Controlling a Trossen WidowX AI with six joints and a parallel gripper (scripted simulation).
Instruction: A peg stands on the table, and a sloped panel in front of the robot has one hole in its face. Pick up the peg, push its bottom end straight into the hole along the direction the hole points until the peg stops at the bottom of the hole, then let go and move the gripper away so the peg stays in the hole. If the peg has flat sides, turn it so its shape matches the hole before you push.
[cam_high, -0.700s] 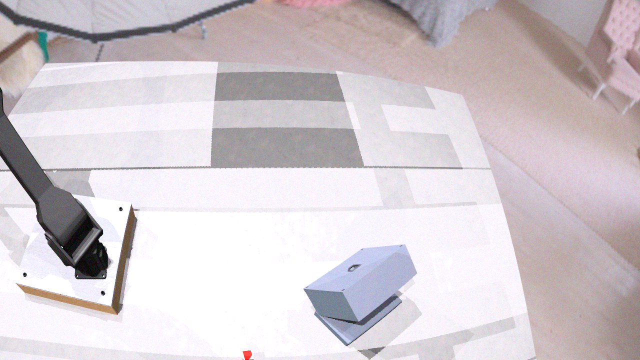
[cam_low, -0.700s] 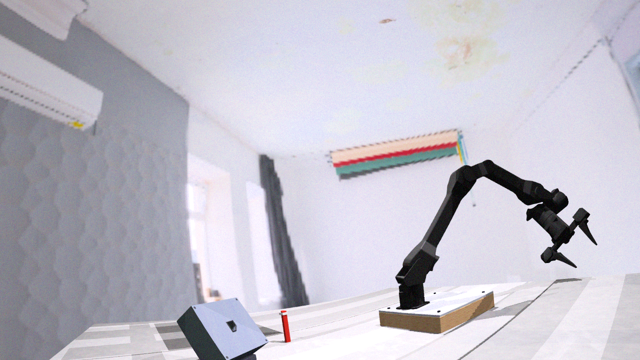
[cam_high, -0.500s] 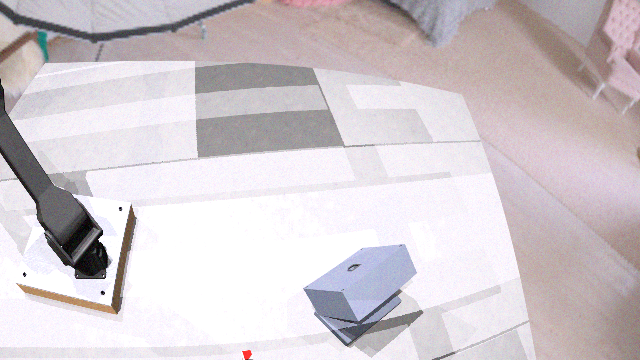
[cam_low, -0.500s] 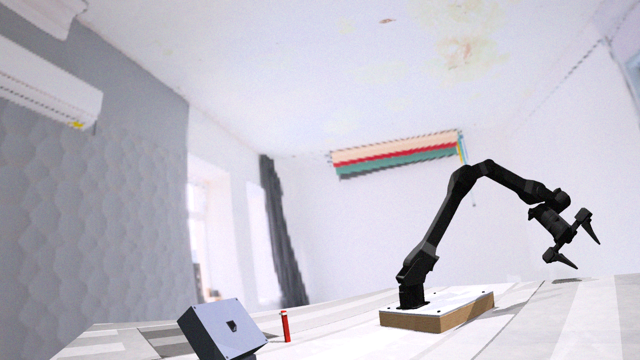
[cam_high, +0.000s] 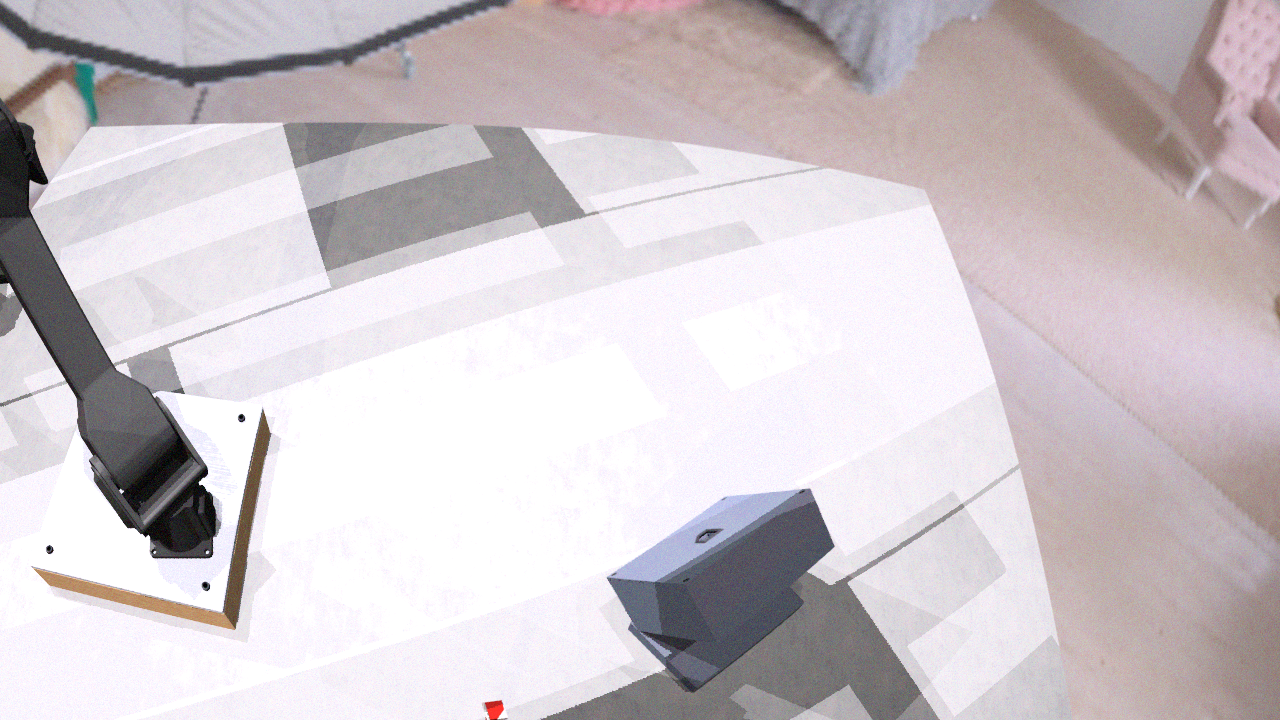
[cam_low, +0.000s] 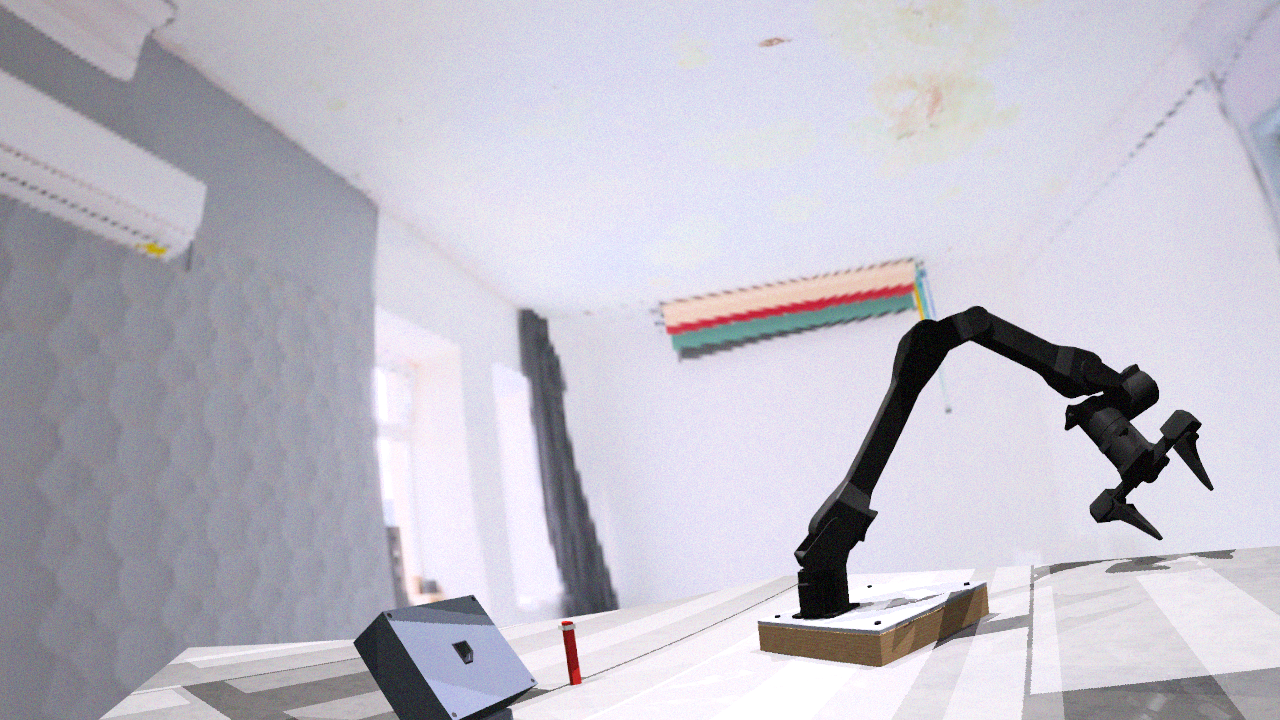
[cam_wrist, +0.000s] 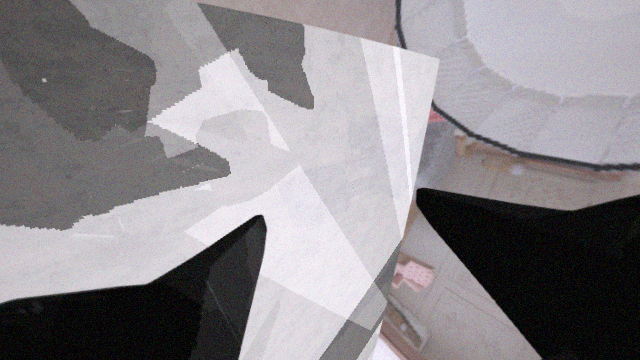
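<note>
Right now my gripper tip is 52 cm short of the red peg, 60 cm to the left of it and 1 cm above it. Round my gripper tip: grey-blue sloped panel 72 cm ahead, 50 cm to the right.
</note>
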